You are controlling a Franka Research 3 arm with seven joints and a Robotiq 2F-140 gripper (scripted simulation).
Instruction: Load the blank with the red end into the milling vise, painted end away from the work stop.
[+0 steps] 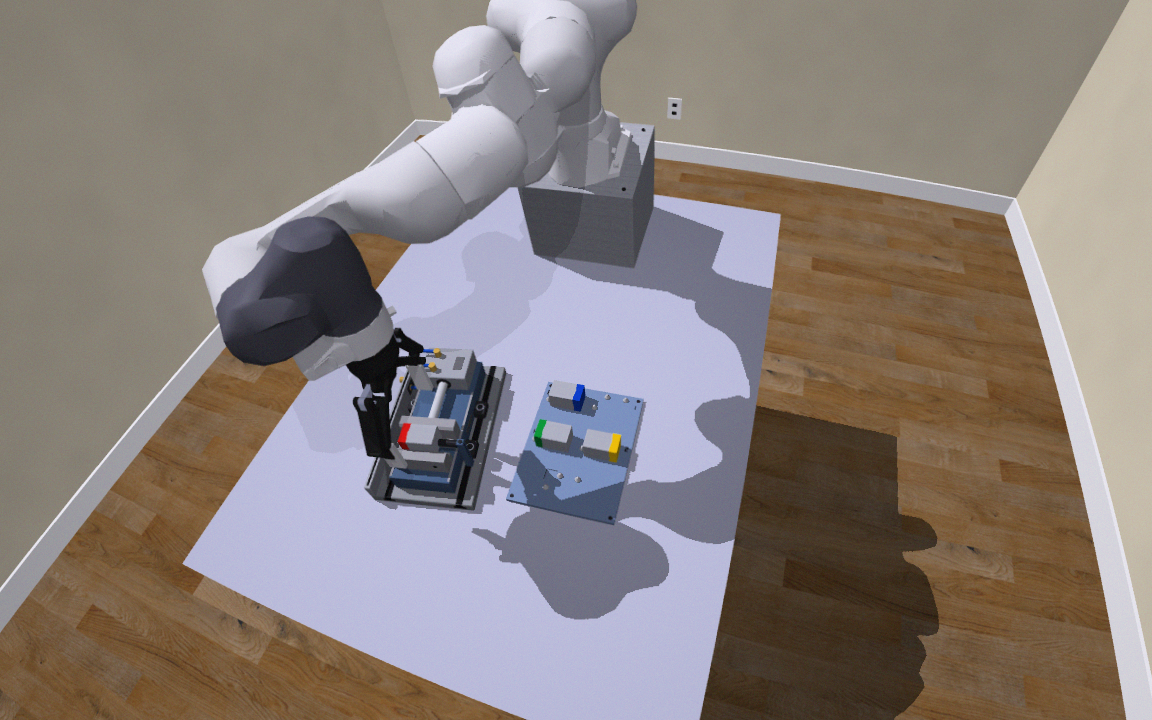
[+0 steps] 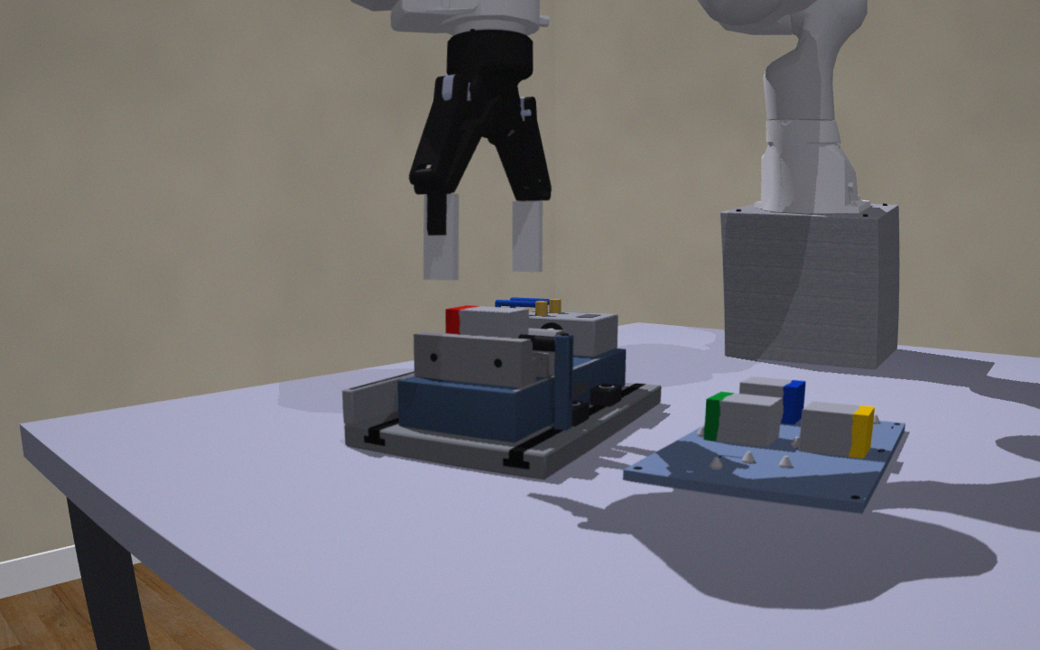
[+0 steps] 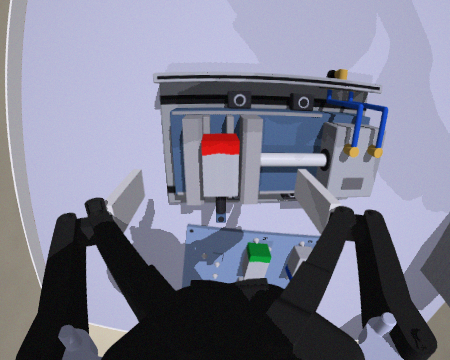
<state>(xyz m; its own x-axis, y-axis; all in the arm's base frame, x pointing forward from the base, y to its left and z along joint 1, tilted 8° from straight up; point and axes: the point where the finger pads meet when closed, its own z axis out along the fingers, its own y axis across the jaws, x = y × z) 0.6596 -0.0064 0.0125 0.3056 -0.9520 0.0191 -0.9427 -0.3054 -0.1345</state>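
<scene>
My gripper is now 60 mm above the red-ended blank. The rest, counted from my hand: hosed end block 160 mm behind, 80 mm below, 50 mm to the right; fixed jaw 80 mm below, 30 mm ahead, 10 mm to the left; blue work stop rod 90 mm below, 60 mm to the left, 20 mm behind.
</scene>
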